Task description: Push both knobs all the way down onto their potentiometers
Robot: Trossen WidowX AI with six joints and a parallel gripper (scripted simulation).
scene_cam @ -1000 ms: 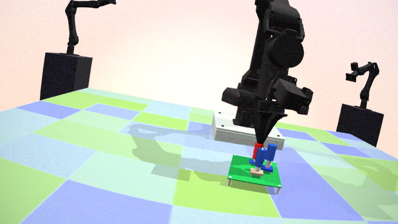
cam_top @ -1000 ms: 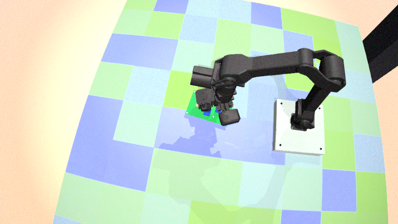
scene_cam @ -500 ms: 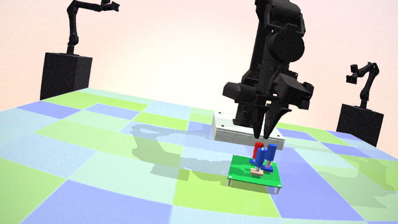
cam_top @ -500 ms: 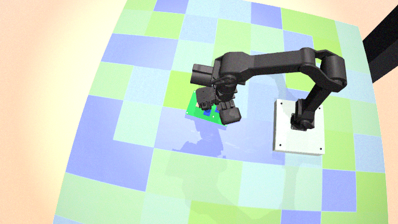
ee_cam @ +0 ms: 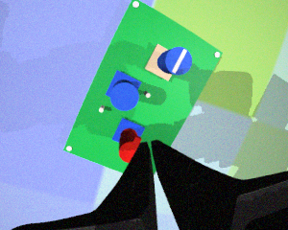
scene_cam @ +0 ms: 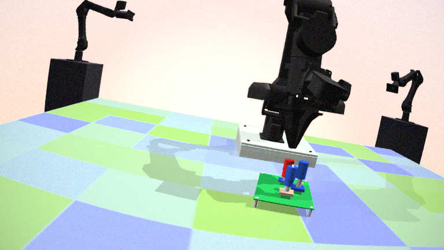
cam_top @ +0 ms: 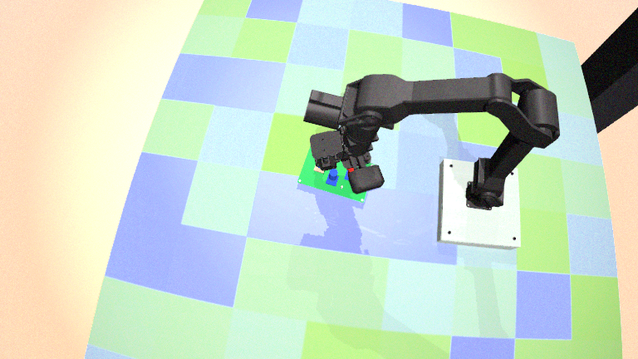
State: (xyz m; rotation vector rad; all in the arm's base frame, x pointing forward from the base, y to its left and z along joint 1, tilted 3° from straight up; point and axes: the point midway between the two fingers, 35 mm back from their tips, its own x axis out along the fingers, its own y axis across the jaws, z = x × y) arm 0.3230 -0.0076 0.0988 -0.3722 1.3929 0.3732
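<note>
Now: the red knob 40 mm below my gripper tip and 20 mm behind it.
</note>
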